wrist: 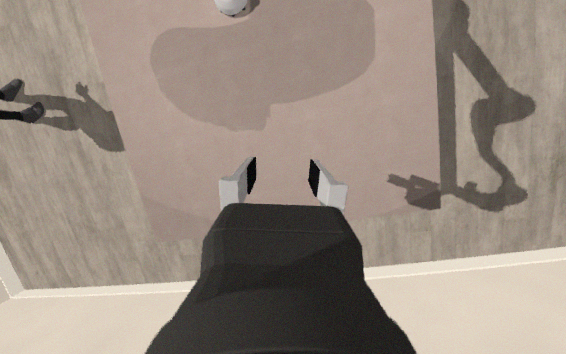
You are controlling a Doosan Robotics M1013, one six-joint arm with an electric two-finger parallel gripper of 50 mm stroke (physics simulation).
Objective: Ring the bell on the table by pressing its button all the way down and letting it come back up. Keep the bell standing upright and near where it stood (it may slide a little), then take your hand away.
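Frame: origin at the arm's base, x ahead, y left, z up, level; metres.
Seen in the pictures: gripper, fingertip midpoint: [282,169].
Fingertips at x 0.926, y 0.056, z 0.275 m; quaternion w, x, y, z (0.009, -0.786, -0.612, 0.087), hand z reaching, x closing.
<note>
A point is followed by its place in that frame.
My gripper [282,169] {y 0.056, x 0.925, z 0.275 m} is open, with its two grey fingers and black pads apart and empty between them. It points out over a large pinkish surface [320,132] {y 0.126, x 0.890, z -0.029 m}, well away from it. A rounded white object [231,5] {y -0.025, x 0.573, z -0.002 m} with a dark lower edge is cut off by the top edge of the view, left of the middle; too little of it shows to tell what it is. I cannot make out the bell or its button in this view.
Wood-look flooring [60,200] lies around the pinkish surface. Dark shoes [33,113] of a standing figure show at the left edge, with its shadow beside them. Arm-shaped shadows fall at the right. A white skirting board [450,265] and a cream wall [475,310] run along the bottom.
</note>
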